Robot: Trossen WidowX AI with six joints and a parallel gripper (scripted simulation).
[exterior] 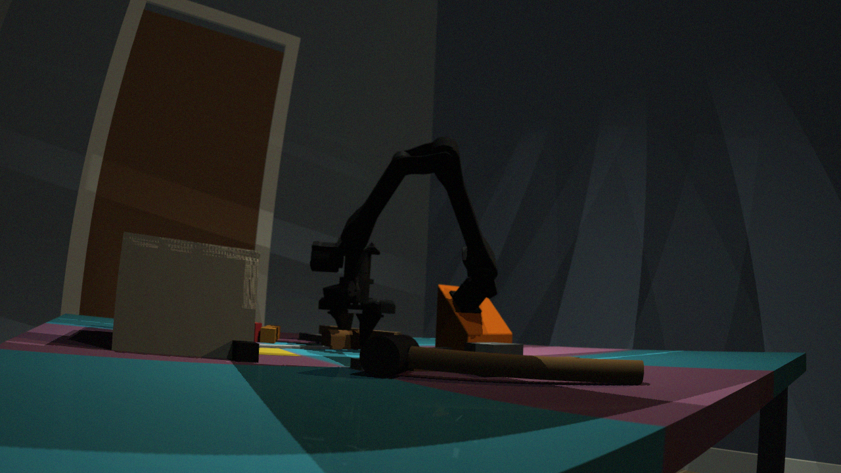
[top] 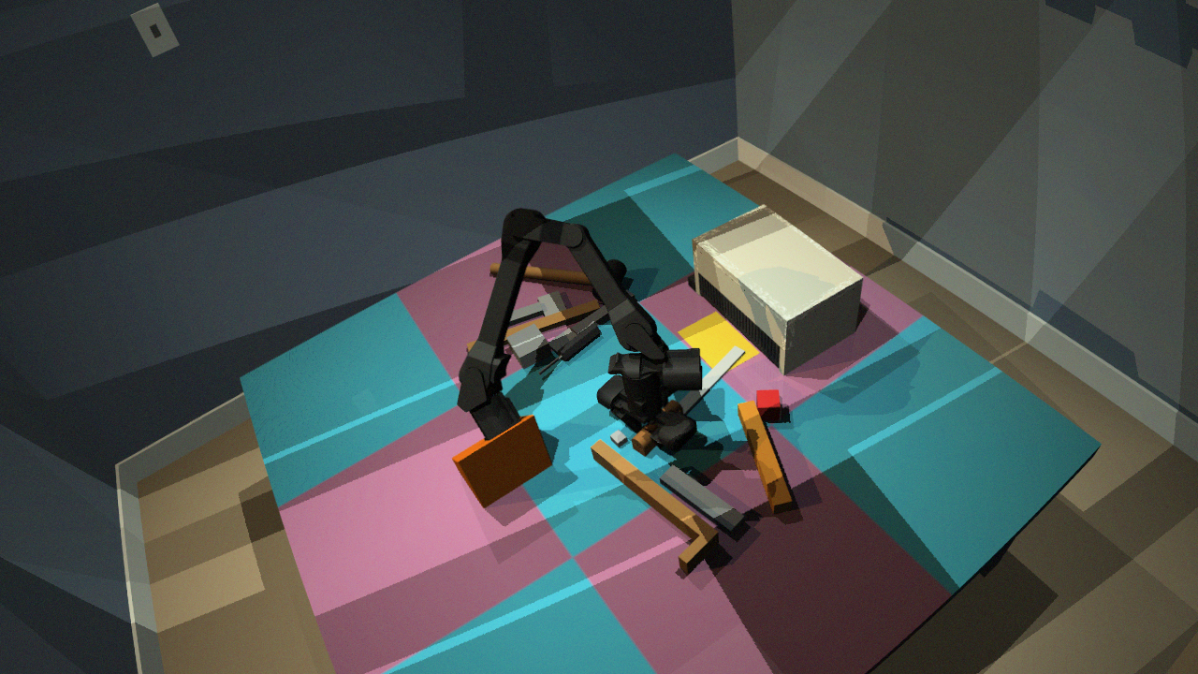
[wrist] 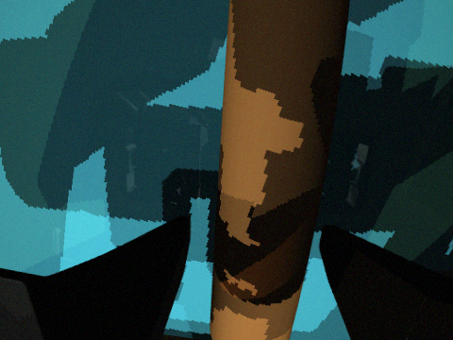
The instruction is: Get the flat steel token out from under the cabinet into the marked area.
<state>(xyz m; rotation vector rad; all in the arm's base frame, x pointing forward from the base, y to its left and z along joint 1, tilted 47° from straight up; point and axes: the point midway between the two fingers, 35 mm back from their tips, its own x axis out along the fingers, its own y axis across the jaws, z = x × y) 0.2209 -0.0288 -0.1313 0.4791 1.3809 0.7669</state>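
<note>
My gripper tip is now 4 cm to the right of the small grey cube and 4 cm past it. From my gripper tip the other things lie so: orange bar 17 cm to the right, 12 cm ahead, 1 cm above; then grey bar 16 cm to the right, 1 cm behind; then red cube 20 cm ahead, 9 cm to the right, 1 cm above.
</note>
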